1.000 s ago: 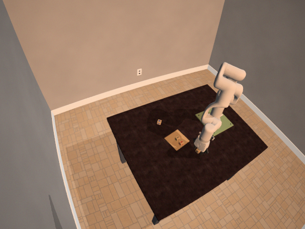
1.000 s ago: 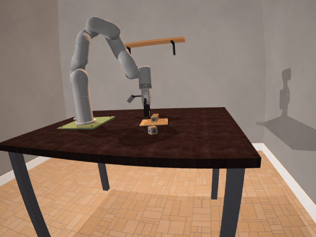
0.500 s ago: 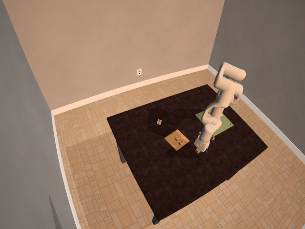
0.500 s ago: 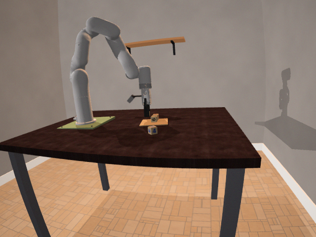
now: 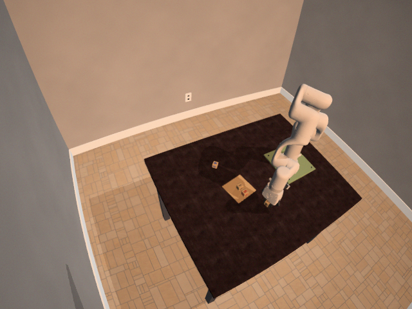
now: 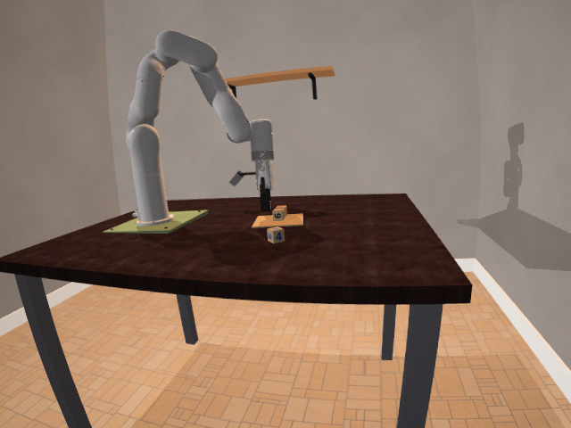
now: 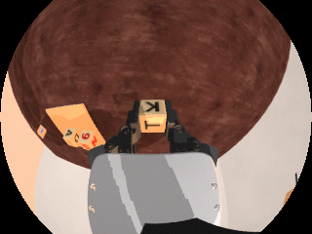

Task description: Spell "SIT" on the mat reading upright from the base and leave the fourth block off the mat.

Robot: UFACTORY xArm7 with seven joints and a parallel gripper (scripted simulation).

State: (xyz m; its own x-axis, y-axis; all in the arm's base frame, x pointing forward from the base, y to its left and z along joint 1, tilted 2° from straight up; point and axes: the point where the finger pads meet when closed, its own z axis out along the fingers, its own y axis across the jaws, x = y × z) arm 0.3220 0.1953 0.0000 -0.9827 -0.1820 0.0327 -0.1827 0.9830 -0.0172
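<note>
Now: the tan mat 16 cm to the right of my hand, 9 cm ahead of it and 2 cm below it.
</note>
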